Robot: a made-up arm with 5 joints. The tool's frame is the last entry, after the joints. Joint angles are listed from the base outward. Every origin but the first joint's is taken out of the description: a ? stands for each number. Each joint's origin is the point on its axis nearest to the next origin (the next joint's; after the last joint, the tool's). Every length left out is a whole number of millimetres.
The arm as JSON. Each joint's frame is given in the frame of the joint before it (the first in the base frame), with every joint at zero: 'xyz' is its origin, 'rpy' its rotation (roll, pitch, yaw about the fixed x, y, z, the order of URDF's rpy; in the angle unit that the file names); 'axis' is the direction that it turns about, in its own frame. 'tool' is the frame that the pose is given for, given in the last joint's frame.
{
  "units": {
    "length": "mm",
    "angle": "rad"
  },
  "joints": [
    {
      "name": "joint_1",
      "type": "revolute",
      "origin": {
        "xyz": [
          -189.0,
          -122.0,
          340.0
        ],
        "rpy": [
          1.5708,
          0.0,
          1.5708
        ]
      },
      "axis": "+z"
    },
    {
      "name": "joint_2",
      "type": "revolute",
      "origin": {
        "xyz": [
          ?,
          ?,
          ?
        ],
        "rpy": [
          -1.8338,
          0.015,
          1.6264
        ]
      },
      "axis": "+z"
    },
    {
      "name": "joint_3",
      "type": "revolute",
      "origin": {
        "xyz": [
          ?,
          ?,
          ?
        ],
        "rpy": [
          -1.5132,
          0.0,
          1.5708
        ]
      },
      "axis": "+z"
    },
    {
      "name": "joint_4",
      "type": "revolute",
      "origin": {
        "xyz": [
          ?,
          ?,
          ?
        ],
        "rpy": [
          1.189,
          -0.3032,
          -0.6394
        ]
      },
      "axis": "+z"
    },
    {
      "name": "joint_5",
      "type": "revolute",
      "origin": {
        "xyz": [
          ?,
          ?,
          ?
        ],
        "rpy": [
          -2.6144,
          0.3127,
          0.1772
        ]
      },
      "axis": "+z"
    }
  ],
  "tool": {
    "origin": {
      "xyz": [
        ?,
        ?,
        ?
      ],
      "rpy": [
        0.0,
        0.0,
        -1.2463
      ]
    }
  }
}
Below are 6 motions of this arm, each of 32 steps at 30 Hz.
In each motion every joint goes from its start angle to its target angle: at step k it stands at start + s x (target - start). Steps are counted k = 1, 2, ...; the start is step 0. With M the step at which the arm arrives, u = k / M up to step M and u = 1 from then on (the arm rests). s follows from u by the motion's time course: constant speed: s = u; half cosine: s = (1 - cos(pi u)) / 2; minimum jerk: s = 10 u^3 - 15 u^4 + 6 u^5.
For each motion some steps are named. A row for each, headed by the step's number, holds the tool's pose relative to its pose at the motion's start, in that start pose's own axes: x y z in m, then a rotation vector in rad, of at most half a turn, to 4 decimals.
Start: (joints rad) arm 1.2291 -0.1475 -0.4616 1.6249 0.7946
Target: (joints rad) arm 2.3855 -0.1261 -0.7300 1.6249 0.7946
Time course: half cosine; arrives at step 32
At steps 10, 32:
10: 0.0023 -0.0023 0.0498 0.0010 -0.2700 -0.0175
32: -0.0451 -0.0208 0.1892 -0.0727 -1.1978 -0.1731

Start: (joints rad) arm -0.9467 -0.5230 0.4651 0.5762 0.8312
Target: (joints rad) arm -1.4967 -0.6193 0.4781 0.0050 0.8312
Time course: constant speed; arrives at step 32
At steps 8, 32:
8: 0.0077 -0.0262 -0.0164 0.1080 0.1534 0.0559
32: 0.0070 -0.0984 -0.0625 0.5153 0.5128 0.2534

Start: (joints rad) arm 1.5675 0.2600 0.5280 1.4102 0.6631
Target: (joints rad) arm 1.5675 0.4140 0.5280 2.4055 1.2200
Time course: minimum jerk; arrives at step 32
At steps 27, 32:
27: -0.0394 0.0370 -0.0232 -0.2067 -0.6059 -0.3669
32: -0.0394 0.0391 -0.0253 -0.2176 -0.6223 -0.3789

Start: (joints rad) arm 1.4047 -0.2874 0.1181 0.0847 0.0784
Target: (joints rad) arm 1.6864 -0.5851 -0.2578 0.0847 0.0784
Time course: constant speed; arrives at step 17
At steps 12, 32:
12: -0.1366 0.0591 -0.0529 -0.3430 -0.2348 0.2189
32: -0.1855 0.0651 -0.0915 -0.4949 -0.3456 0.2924

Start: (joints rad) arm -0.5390 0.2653 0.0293 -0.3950 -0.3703
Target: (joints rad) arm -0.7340 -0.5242 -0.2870 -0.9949 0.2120
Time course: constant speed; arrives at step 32
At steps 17, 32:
17: -0.2808 0.0481 -0.1777 -0.4395 0.0610 0.9058
32: -0.4868 -0.1061 -0.3206 -0.8750 0.1800 1.6280

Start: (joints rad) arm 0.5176 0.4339 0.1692 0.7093 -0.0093
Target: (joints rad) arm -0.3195 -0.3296 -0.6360 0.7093 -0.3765
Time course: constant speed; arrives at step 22
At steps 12, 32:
12: -0.1482 -0.0889 -0.2440 -0.5381 0.0586 0.3328
32: -0.2691 -0.2527 -0.3040 -0.7629 0.1084 0.6650

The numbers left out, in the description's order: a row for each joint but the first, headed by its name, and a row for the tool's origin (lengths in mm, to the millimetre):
joint_2: -10.0 -330.0 0.0
joint_3: 85.0 155.0 0.0
joint_4: 218.0 72.0 0.0
joint_5: -72.0 93.0 0.0
tool: 186.0 -39.0 0.0

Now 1 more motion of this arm.
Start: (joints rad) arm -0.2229 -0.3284 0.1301 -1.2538 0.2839
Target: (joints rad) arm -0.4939 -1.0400 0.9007 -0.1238 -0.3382
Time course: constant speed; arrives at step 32
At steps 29, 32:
29: -0.2823 -0.1310 -0.0081 0.9196 -0.7280 -0.4858
32: -0.3005 -0.1667 -0.0357 1.0807 -0.7041 -0.5144

